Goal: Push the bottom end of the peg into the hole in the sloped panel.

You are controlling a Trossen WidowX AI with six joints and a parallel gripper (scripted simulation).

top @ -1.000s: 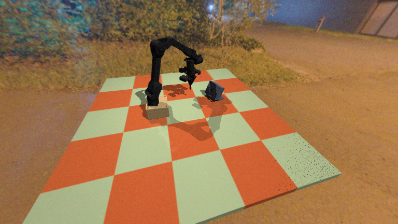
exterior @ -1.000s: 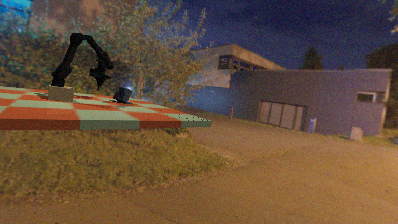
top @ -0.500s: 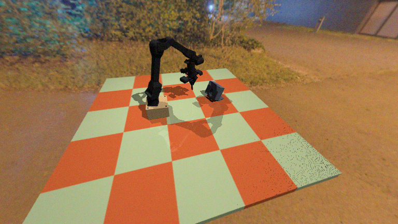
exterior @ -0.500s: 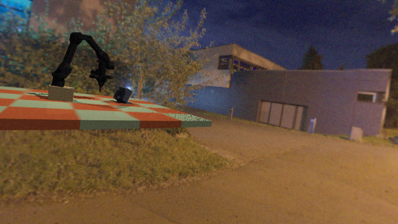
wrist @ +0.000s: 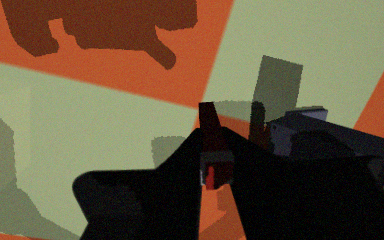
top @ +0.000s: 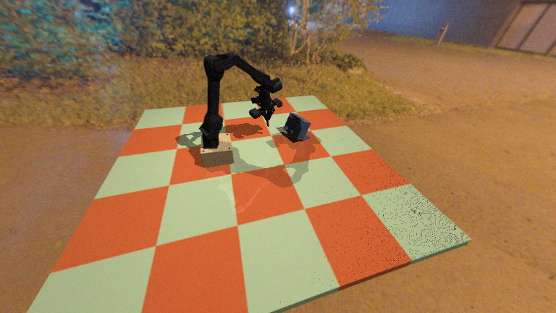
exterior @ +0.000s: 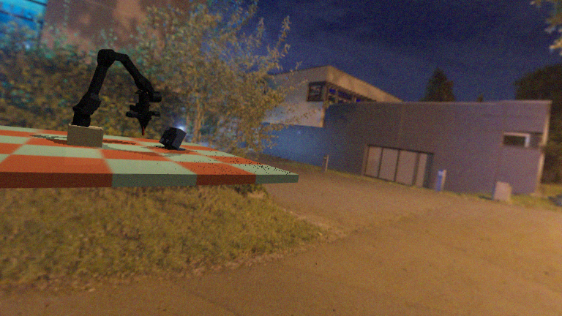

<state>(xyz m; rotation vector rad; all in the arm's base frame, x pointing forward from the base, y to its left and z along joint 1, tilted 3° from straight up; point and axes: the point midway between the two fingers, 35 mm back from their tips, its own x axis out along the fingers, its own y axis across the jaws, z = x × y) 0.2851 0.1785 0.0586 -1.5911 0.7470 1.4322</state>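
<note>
Now: gripper tip 17 cm short of the dark sloped panel, 3 cm above it and 2 cm to the left of it. From my gripper tip the other things lie so: peg: 2 cm above.
</note>
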